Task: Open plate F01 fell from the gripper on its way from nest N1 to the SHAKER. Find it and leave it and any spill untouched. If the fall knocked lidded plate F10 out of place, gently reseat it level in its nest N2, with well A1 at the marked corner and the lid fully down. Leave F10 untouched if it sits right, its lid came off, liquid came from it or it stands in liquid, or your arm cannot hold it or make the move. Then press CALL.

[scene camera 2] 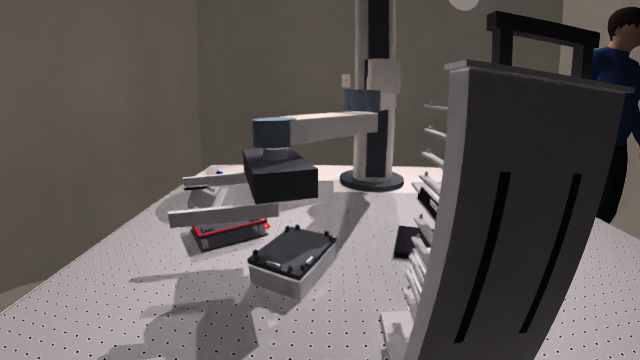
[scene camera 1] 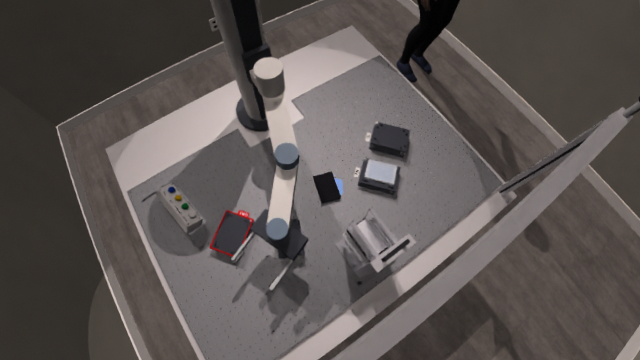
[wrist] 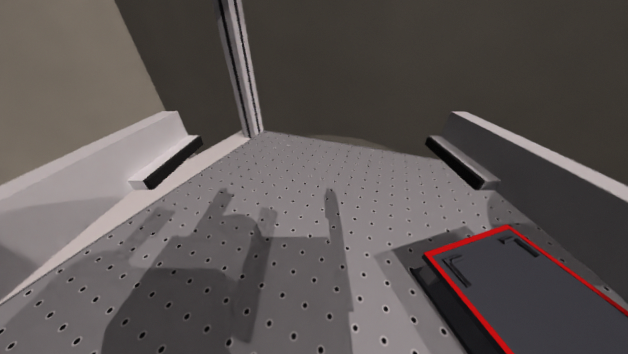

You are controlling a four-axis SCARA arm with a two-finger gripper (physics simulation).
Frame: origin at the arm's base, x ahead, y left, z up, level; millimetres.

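Seen in the pictures: gripper, fingertip midpoint: point(scene camera 2: 177, 198) point(scene camera 1: 251, 275) point(wrist: 314, 127); arm's base, origin of the base link: point(scene camera 2: 371, 181) point(scene camera 1: 262, 110).
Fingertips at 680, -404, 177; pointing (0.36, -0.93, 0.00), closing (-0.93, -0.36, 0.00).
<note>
Offsets run from my fingertips to a thing's middle, as dx, dy, dz. "spot": to the spot under its first point.
My gripper point(scene camera 1: 252, 274) point(scene camera 2: 177, 200) point(wrist: 314, 127) is open and empty, high above the table. Its hand covers the grey box with a black top {spot: -42, +177, -109} point(scene camera 2: 292, 252), perhaps the shaker, in scene camera 1. A pale lidded plate {-78, +652, -108} point(scene camera 1: 382, 171), apparently F10, is on a dark nest {spot: -33, +615, -159} point(scene camera 1: 378, 188); whether it is level, its lid is down or A1 matches is too small to tell. A second dark nest {-189, +802, -132} point(scene camera 1: 390, 138) shows no plate. A flat black rectangle {spot: -161, +428, -151} point(scene camera 1: 326, 187) point(scene camera 2: 404, 242) lies beside a blue patch {spot: -137, +480, -162} point(scene camera 1: 339, 186); I cannot tell whether it is F01. The button box {spot: -394, -116, -91} point(scene camera 1: 180, 207) stands at left.
A red-edged dark tray {-202, -2, -142} point(scene camera 1: 231, 233) point(scene camera 2: 230, 234) point(wrist: 545, 295) sits beside one gripper finger. A tall rack {+152, +390, +24} point(scene camera 2: 530, 200) with shelves stands on the right in scene camera 2. A person point(scene camera 1: 425, 40) point(scene camera 2: 619, 80) stands beyond the table. The arm's column point(scene camera 1: 239, 60) point(scene camera 2: 360, 100) rises at the back.
</note>
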